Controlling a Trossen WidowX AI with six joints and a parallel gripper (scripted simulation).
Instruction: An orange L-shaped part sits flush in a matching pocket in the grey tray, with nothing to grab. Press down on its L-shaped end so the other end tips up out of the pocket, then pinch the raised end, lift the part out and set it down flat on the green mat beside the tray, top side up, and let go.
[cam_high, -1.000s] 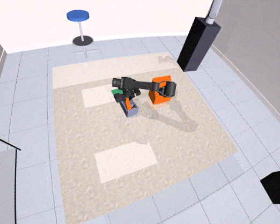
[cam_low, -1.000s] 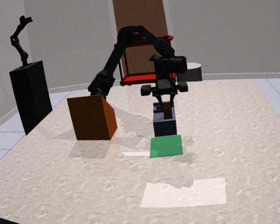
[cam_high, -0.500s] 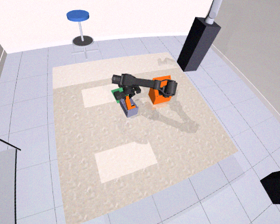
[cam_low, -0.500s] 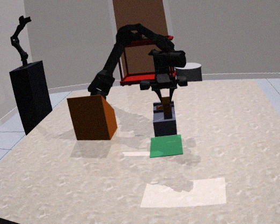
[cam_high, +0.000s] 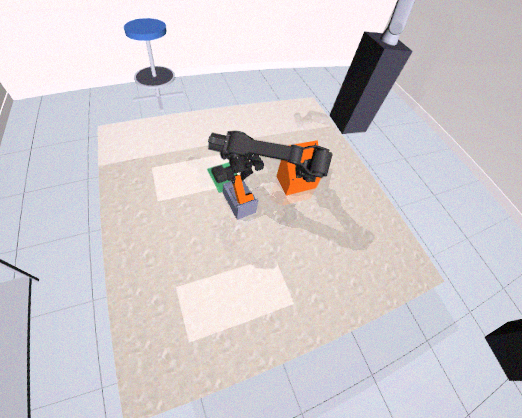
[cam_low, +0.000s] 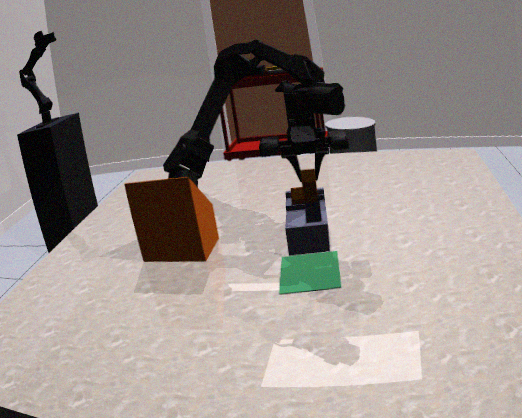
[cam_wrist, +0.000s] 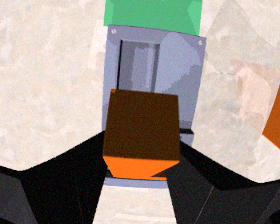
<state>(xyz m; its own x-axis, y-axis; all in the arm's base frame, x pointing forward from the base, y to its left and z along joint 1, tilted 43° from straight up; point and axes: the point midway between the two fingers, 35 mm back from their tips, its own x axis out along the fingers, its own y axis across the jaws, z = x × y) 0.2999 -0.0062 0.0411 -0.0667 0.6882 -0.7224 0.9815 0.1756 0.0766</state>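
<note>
Right now the green mat is 150 mm to the right of my gripper tip, 150 mm below it and 10 mm ahead of it. From my gripper tip the other things lie so: orange L-shaped part (30 mm to the left, 30 mm below, 20 mm behind).
</note>
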